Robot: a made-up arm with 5 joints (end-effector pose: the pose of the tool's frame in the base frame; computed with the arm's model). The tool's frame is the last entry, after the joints. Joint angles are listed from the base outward.
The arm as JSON. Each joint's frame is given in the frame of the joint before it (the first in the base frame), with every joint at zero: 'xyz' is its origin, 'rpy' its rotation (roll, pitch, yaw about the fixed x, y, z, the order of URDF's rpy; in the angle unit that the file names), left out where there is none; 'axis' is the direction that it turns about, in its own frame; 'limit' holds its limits. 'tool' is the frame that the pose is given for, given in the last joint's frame.
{
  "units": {
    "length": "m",
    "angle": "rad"
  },
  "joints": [
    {
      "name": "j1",
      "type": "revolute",
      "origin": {
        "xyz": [
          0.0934,
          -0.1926,
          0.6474
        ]
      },
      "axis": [
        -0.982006,
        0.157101,
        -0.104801
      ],
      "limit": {
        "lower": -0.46,
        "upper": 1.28
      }
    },
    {
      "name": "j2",
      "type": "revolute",
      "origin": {
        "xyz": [
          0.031,
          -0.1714,
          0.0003
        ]
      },
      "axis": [
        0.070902,
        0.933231,
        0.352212
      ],
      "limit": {
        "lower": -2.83,
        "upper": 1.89
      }
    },
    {
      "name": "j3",
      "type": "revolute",
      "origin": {
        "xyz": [
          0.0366,
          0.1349,
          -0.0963
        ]
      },
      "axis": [
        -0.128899,
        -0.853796,
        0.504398
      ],
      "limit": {
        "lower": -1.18,
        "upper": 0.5
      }
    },
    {
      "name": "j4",
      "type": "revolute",
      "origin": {
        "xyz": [
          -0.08,
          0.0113,
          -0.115
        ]
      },
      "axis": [
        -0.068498,
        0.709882,
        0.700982
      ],
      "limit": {
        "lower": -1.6,
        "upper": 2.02
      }
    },
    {
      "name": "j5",
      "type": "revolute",
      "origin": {
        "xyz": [
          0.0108,
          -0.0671,
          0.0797
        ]
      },
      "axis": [
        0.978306,
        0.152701,
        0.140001
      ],
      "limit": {
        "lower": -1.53,
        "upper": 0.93
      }
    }
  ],
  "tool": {
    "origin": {
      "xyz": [
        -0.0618,
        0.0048,
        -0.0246
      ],
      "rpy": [
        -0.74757,
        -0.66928,
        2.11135
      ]
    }
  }
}
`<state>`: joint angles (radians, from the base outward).
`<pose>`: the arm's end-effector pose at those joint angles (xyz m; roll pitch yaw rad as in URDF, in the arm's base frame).
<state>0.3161 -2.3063 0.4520 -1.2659 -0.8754</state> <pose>0.4027 -0.4145 0.8425 2.1841 -0.3588 1.5452</pose>
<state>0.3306 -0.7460 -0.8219 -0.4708 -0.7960</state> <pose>0.0876 -0.2189 0.5173 -0.9297 0.1408 0.9115</pose>
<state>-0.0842 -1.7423 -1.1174 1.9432 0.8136</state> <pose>0.3468 -0.2939 0.6897 -2.7666 -1.0188 -1.3614</pose>
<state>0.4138 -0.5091 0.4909 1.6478 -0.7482</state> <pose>0.2917 -0.3285 0.5707 0.7368 0.1542 2.9704</pose>
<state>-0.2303 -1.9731 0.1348 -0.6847 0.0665</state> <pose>0.3952 -0.3451 0.6015 3.1142 -0.0213 1.4683</pose>
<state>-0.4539 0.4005 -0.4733 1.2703 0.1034</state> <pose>0.0599 -0.1986 0.5032 2.6470 -0.9976 0.1118</pose>
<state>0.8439 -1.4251 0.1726 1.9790 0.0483</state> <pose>0.3660 -0.2861 0.7541 0.5592 0.3582 2.1883</pose>
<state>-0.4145 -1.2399 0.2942 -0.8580 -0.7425</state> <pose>0.3576 -0.2382 0.4458 -2.3884 -0.6686 1.1179</pose>
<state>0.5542 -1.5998 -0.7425 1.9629 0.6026</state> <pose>0.3537 -0.2919 0.7107 0.4827 -1.0644 1.5841</pose>
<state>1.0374 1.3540 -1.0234 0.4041 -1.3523</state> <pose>0.0367 -0.1630 0.8004 2.1914 0.2572 1.7111</pose>
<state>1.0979 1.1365 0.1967 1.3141 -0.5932</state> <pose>-0.0422 -0.2994 0.6955 1.9181 -0.4062 1.3824</pose>
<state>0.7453 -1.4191 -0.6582 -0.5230 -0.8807</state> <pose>0.2195 -0.3118 0.5448 -1.8833 0.1762 0.7989</pose>
